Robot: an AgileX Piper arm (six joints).
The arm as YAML. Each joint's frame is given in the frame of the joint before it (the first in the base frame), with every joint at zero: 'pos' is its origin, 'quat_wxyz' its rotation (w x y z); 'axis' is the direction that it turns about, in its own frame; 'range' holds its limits. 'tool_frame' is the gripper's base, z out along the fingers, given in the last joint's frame.
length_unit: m
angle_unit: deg
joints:
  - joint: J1
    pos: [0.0, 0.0, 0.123]
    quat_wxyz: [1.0, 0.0, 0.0, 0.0]
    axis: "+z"
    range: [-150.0, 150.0]
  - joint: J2
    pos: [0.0, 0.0, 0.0]
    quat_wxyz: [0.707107, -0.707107, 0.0, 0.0]
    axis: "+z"
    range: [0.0, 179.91]
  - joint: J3
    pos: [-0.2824, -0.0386, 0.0]
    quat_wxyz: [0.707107, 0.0, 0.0, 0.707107]
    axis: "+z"
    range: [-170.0, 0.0]
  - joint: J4
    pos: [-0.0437, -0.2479, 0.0]
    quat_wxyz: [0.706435, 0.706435, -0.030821, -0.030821]
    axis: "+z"
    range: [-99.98, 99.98]
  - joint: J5
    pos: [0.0, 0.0, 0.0]
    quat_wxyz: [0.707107, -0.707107, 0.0, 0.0]
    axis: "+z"
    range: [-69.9, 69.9]
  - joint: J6
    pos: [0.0, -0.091, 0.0]
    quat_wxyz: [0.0, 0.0, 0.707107, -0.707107]
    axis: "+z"
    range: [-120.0, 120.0]
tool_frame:
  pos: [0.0, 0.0, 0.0]
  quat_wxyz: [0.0, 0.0, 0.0, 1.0]
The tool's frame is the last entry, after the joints.
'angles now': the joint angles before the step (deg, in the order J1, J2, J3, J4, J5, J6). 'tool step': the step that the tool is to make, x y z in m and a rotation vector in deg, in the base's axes. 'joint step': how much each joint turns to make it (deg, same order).
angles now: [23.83 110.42 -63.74 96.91 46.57 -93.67]
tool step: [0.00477 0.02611 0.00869 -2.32 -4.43 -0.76]
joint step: [4.13 0.98 -4.44 0.36 -6.34 -0.43]
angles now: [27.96 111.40 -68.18 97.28 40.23 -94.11]
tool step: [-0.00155 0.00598 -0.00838 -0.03 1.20 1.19]
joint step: [0.72 1.45 -0.28 0.13 0.71 -0.01]
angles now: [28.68 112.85 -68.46 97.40 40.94 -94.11]
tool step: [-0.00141 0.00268 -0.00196 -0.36 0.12 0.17]
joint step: [0.49 0.23 0.00 0.01 -0.41 0.00]
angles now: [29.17 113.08 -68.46 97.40 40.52 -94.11]
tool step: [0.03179 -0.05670 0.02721 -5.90 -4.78 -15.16]
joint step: [-7.10 -5.25 0.00 -4.64 -11.15 4.38]
